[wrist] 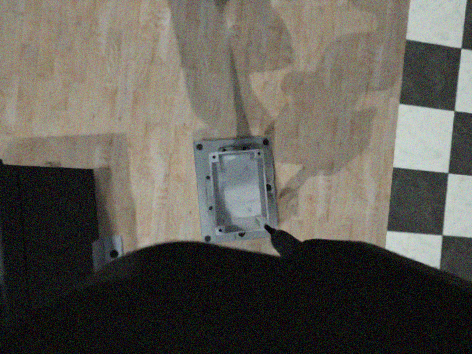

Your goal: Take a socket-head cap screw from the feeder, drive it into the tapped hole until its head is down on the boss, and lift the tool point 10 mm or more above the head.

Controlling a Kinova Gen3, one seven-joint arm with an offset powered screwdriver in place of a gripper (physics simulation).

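The grey rectangular housing (203, 195) lies on the wooden table, with an open hollow, a wide flange with dark holes and small corner bosses. Three corner bosses show their holes: the far left boss (214, 157), the far right boss (258, 153) and the near left boss (220, 230). My black screwdriver (267, 227) reaches in from below, its tip over the near right corner and covering the boss there. A small dark blob is at the tip; whether it is a screw, and whether the tip touches the housing, cannot be told. The feeder cannot be identified for certain.
A large black block (55, 210) stands at the left, with a small grey bracket (102, 252) at its near right corner. A black and white checkered surface (425, 142) lies to the right of the wooden table (155, 100). The dark tool body hides the lower part of the view.
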